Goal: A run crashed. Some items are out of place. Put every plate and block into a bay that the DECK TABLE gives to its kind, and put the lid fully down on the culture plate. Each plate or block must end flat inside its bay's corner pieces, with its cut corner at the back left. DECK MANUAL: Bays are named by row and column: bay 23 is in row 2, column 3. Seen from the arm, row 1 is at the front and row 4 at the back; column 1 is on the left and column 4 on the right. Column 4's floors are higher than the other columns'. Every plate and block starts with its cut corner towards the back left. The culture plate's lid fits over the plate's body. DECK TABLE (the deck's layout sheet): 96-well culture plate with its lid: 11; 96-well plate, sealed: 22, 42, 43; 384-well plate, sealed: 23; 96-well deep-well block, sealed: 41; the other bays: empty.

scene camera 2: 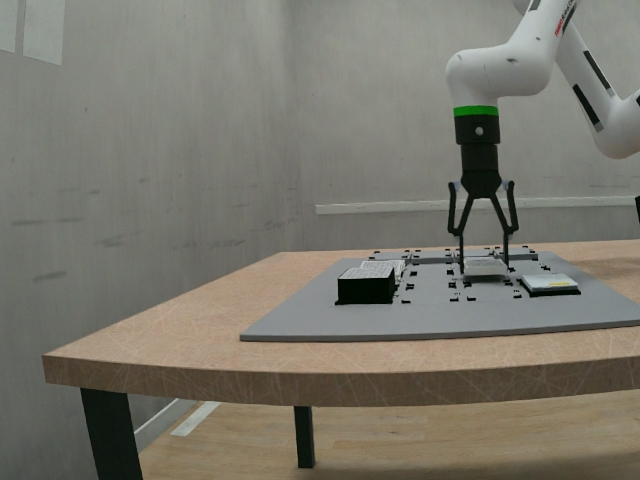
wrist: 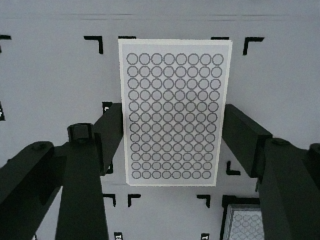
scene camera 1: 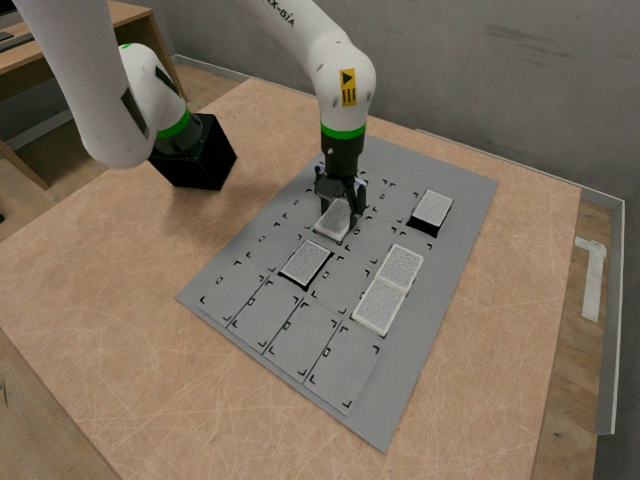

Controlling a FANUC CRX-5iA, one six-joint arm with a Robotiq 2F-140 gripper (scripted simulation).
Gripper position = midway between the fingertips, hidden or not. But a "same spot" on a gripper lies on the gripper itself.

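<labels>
You can see my gripper in scene camera 1 [338, 219], and it's there in the wrist view and in scene camera 2 too. On my gripper, [wrist: 77, 165] and [scene camera 2: 460, 219] are the same spot.
</labels>
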